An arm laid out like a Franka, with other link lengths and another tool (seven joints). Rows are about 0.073 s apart.
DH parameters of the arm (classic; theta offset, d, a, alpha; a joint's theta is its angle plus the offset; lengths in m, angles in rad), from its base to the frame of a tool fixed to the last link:
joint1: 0 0.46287 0 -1.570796
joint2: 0 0 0 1.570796
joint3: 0 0.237 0.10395 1.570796
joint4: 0 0 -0.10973 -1.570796
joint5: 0 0.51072 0 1.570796
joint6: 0 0 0.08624 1.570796
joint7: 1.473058 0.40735 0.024 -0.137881
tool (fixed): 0 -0.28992 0 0
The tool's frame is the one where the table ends.
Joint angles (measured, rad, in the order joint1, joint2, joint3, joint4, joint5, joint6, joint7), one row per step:
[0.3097 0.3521 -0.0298 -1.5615 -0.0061 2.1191 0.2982]
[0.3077 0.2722 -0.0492 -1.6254 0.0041 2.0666 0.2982]
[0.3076 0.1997 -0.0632 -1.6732 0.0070 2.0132 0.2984]
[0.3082 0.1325 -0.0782 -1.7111 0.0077 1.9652 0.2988]
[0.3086 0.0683 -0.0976 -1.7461 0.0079 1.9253 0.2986]
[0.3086 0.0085 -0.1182 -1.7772 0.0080 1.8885 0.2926]
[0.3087 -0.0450 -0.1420 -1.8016 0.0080 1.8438 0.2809]
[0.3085 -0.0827 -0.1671 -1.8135 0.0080 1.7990 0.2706]
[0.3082 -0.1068 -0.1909 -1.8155 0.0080 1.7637 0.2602]
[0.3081 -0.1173 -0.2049 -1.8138 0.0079 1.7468 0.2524]
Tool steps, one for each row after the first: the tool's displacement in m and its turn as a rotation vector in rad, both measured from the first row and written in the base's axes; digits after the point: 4 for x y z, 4 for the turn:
[-0.0135 -0.0214 0.0168 -0.0033 0.0367 -0.0252]
[-0.0270 -0.0368 0.0370 -0.0071 0.0653 -0.0411]
[-0.0396 -0.0520 0.0591 -0.0084 0.0842 -0.0565]
[-0.0513 -0.0703 0.0809 -0.0065 0.0957 -0.0755]
[-0.0627 -0.0893 0.1012 -0.0027 0.1051 -0.0899]
[-0.0741 -0.1100 0.1191 0.0005 0.1221 -0.1013]
[-0.0831 -0.1309 0.1327 0.0039 0.1426 -0.1151]
[-0.0892 -0.1500 0.1438 0.0081 0.1572 -0.1275]
[-0.0917 -0.1608 0.1499 0.0107 0.1626 -0.1331]

